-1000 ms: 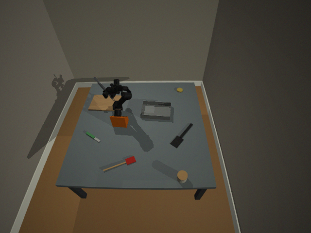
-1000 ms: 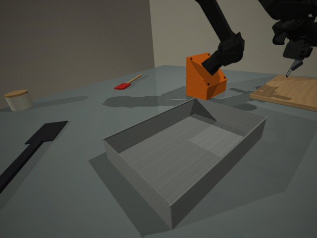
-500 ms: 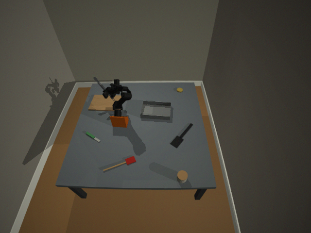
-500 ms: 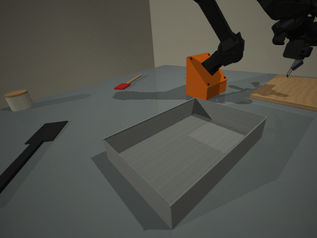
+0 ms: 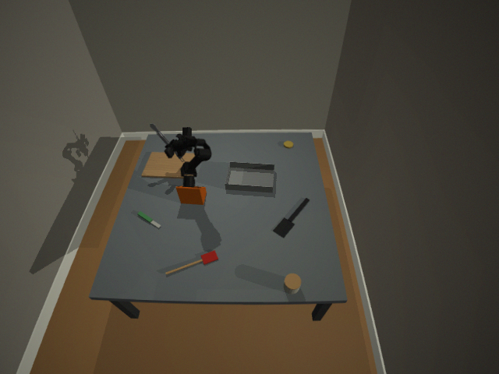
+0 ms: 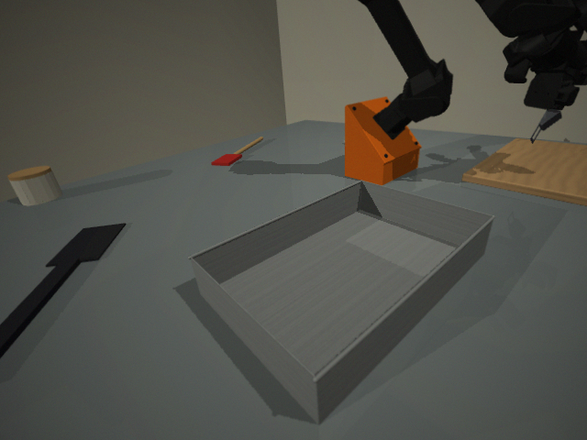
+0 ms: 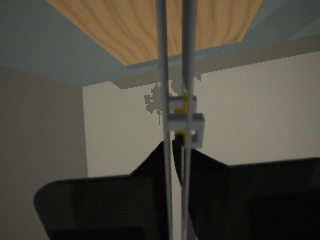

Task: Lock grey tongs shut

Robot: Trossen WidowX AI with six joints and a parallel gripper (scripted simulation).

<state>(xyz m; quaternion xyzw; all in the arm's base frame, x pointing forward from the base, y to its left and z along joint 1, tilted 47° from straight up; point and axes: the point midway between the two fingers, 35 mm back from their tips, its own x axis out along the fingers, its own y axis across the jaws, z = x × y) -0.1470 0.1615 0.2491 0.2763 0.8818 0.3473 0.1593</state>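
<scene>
Right now the wooden board is 17 cm below my gripper tip. Also, from my gripper tip: white tool 7 cm behind, 47 cm to the right, 17 cm below; then roasting tin 55 cm ahead, 18 cm to the right, 15 cm below; then red spatula 22 cm ahead, 75 cm to the right, 17 cm below.
</scene>
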